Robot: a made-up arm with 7 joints.
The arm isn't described. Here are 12 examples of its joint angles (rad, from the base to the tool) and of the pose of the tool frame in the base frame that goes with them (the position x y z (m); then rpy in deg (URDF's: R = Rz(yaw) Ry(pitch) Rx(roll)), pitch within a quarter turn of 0, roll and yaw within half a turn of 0).
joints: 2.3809 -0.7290 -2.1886 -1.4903 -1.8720 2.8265 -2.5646
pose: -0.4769 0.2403 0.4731 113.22 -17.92 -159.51
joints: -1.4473 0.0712 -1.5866 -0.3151 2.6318 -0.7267 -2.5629
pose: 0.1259 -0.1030 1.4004 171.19 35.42 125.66
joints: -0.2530 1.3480 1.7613 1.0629 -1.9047 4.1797 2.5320
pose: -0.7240 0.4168 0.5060 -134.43 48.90 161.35
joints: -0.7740 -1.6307 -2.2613 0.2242 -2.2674 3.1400 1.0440
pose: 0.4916 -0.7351 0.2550 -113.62 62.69 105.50
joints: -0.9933 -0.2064 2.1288 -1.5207 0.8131 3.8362 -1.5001
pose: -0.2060 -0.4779 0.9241 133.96 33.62 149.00
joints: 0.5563 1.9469 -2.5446 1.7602 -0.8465 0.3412 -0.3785
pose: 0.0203 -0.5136 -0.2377 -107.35 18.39 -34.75
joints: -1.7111 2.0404 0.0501 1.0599 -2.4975 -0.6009 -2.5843
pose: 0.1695 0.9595 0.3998 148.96 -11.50 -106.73
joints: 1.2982 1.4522 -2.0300 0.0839 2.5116 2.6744 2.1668
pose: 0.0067 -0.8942 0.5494 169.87 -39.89 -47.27
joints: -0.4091 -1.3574 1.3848 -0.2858 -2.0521 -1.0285 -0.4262
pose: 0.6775 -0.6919 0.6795 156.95 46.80 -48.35
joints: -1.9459 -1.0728 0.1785 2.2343 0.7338 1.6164 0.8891
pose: -0.2200 -0.3208 0.1077 172.51 6.86 160.70
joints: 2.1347 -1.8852 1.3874 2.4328 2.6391 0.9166 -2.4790
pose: -0.2150 -0.1290 0.4590 -76.49 34.20 142.09
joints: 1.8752 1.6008 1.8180 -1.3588 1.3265 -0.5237 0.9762
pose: 0.7939 -0.4506 0.4184 161.45 1.53 -55.13
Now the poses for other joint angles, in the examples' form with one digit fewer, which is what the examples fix.
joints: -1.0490 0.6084 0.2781 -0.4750 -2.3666 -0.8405 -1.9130
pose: -0.512 0.649 0.913 165.1 -44.0 -80.1
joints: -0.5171 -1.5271 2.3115 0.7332 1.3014 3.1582 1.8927
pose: 0.682 -0.233 0.674 156.7 -23.2 85.7
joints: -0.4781 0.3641 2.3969 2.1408 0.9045 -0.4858 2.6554
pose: -0.248 0.337 0.358 103.7 -40.0 -30.1
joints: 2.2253 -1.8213 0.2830 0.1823 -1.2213 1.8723 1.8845
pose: -0.594 0.749 0.246 -105.3 -29.3 62.3
